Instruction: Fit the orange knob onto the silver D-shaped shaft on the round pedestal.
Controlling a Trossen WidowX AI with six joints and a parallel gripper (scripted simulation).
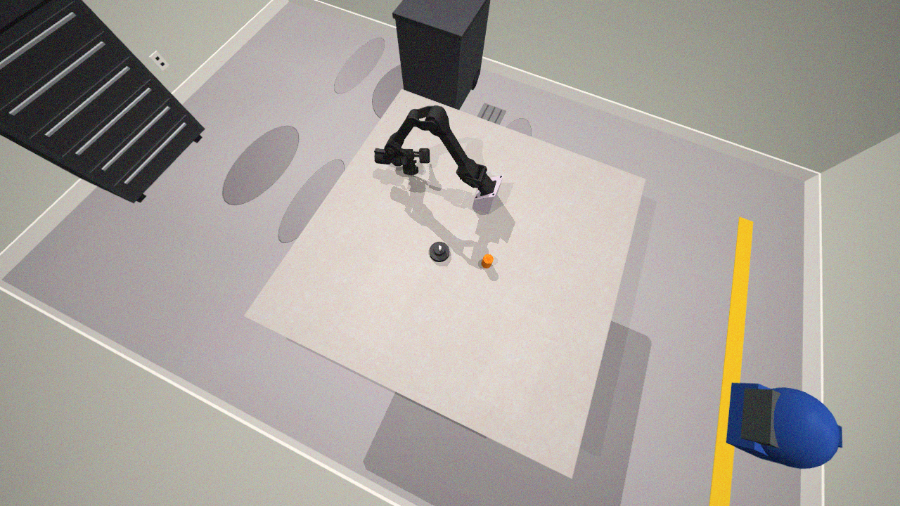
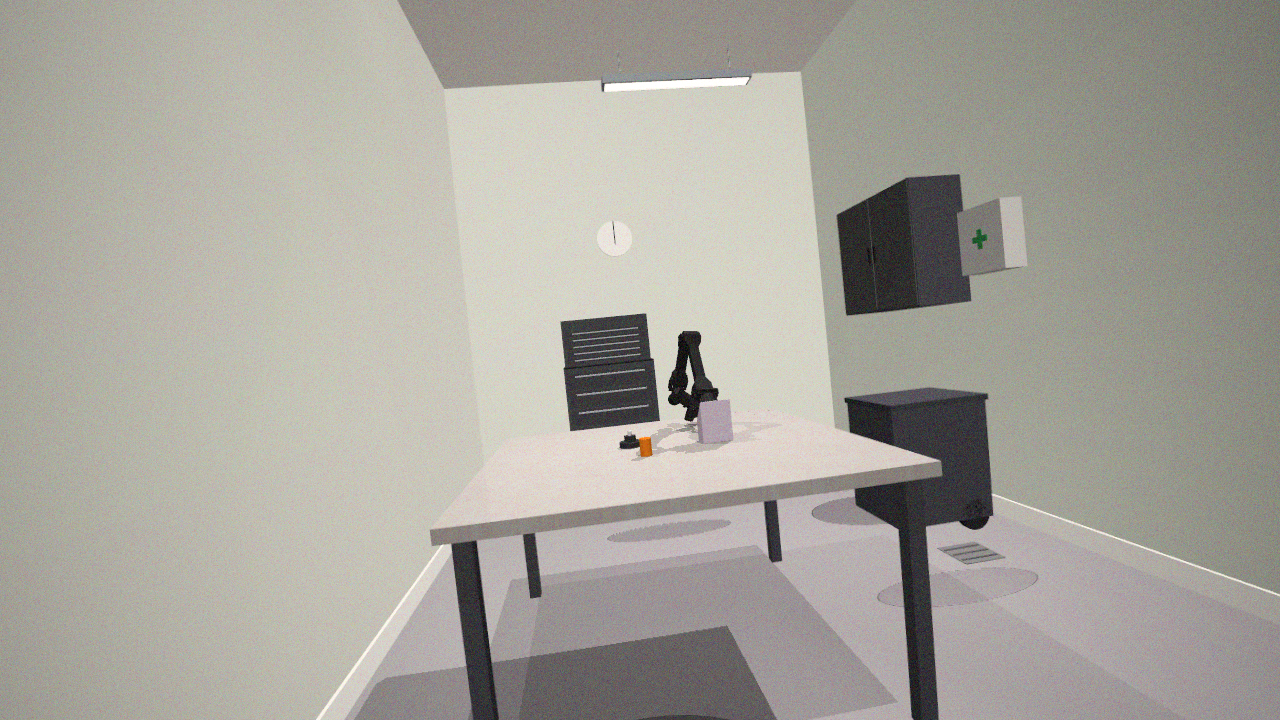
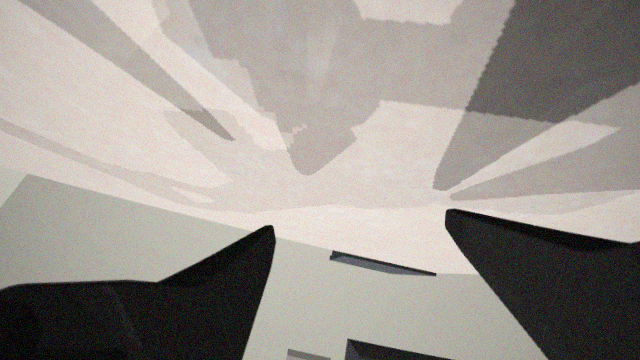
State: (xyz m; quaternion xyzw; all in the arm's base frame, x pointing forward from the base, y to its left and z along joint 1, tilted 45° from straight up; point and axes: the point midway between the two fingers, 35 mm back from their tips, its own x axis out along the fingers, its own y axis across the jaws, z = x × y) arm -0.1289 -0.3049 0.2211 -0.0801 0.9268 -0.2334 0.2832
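Right now the orange knob is 450 mm to the left of my gripper tip, 430 mm ahead of it and 20 mm above it. From my gripper tip the other things lie so: dark round pedestal: 440 mm ahead, 250 mm to the left, 10 mm above.
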